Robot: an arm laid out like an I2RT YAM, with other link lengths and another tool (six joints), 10 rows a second.
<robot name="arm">
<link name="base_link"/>
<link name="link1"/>
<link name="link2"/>
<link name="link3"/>
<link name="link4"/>
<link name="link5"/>
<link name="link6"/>
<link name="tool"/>
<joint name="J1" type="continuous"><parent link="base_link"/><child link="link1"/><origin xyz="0 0 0.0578" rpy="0 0 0"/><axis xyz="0 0 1"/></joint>
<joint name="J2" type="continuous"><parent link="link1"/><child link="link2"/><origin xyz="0.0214 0.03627 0.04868" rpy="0 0 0"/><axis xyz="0 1 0"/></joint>
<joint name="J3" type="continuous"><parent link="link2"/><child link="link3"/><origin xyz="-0.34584 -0.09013 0" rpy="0 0 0"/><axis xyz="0 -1 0"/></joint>
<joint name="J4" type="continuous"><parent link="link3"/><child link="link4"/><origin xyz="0.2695 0.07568 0.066" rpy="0 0 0"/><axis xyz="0 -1 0"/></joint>
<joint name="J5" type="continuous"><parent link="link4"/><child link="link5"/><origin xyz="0.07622 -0.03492 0.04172" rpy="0 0 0"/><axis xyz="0 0 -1"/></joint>
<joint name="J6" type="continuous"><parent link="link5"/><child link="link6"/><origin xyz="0.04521 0 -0.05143" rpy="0 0 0"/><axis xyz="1 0 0"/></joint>
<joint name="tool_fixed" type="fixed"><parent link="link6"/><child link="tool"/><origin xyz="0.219 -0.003 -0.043" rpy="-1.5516 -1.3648 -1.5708"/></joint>
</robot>
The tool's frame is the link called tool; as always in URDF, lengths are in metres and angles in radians. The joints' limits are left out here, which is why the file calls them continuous.
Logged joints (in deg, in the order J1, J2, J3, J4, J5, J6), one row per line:
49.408, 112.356, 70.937, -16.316, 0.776, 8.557
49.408, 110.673, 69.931, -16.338, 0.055, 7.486
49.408, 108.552, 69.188, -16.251, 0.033, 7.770
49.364, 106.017, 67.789, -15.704, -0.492, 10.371
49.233, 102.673, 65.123, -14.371, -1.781, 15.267
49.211, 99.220, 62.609, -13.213, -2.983, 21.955
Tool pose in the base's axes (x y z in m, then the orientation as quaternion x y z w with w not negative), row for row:
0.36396, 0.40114, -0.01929, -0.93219, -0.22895, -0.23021, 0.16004
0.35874, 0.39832, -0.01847, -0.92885, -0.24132, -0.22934, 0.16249
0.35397, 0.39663, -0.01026, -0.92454, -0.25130, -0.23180, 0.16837
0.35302, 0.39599, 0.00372, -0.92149, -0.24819, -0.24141, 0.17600
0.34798, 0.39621, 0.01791, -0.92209, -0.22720, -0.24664, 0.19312
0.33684, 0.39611, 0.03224, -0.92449, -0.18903, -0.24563, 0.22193
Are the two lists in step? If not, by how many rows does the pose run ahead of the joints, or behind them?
The pose runs 1 row behind the joints: the pose in row i belongs to the joints in row i - 1.
